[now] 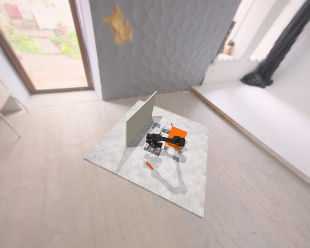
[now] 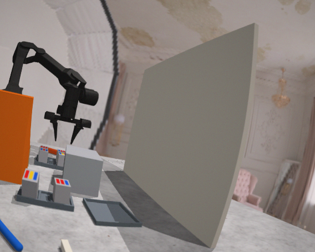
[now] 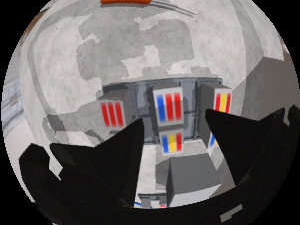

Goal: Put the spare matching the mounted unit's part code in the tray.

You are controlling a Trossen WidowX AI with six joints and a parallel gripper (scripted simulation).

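My gripper tip is 4 cm above the spare block. From my gripper tip the other things lie so: beige panel: 27 cm to the right, 25 cm ahead, 14 cm above; grey mounted unit: 22 cm to the right, 3 cm below, 3 cm ahead; dark grey tray: 43 cm to the right, 8 cm below, 5 cm ahead.
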